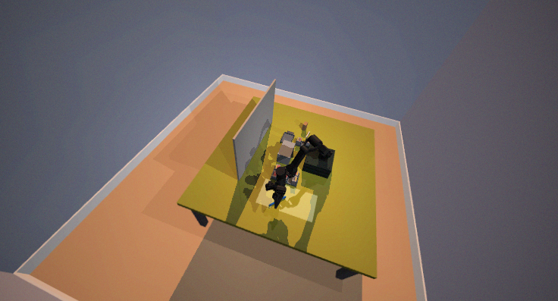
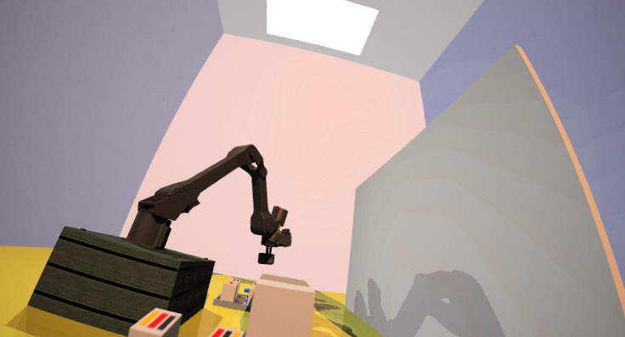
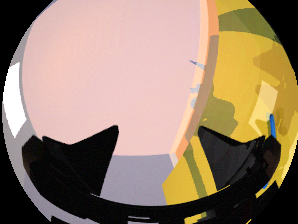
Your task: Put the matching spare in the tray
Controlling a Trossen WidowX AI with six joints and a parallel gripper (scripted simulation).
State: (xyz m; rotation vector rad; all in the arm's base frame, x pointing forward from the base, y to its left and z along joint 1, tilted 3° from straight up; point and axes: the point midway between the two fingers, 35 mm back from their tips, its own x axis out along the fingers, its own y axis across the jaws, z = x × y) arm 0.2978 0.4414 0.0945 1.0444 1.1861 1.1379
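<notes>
Now: the spare 30 mm behind my gripper tip, 300 mm to the right of it and 130 mm below it. From my gripper tip the other things lie so: grey tray: 10 mm behind, 720 mm to the right, 170 mm below; mounted unit: 10 mm behind, 510 mm to the right, 120 mm below; grey upright panel: 230 mm ahead, 570 mm to the right, 50 mm above.
</notes>
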